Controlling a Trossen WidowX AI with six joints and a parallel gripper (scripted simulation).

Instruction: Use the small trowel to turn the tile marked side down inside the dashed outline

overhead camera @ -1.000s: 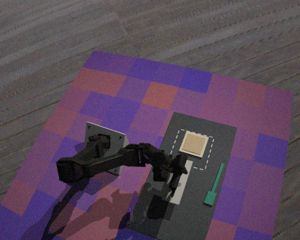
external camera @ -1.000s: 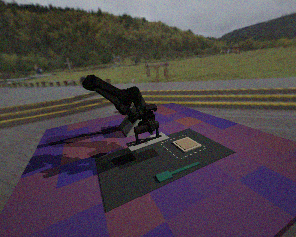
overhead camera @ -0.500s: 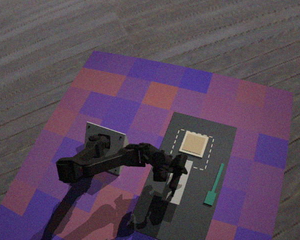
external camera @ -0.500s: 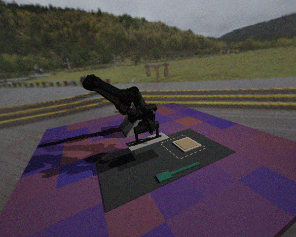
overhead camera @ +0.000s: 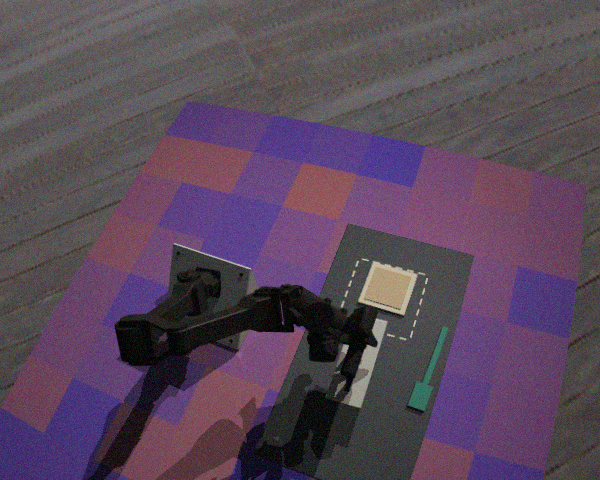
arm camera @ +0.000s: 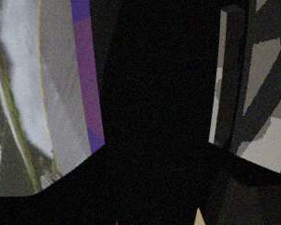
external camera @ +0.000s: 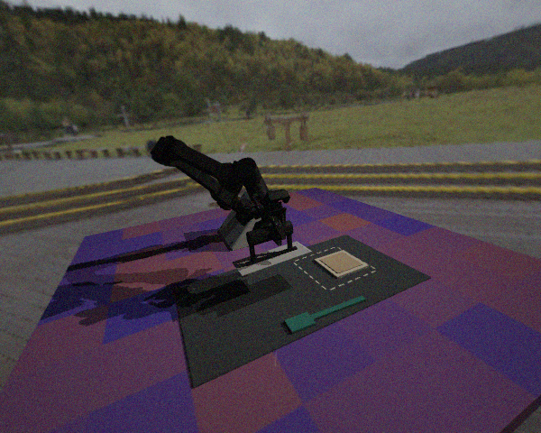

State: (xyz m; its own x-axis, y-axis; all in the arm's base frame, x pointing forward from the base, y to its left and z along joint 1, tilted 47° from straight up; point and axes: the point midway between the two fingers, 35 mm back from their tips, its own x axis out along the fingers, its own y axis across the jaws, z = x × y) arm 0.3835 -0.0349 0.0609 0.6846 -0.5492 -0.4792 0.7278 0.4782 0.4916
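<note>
My gripper tip is now 140 mm above the green trowel, 130 mm short of it and 10 mm to the right of it. From my gripper tip the other things lie so: dark mat 160 mm below, 40 mm to the left, 10 mm behind; then tan square tile 210 mm to the left, 140 mm below, 10 mm behind.
</note>
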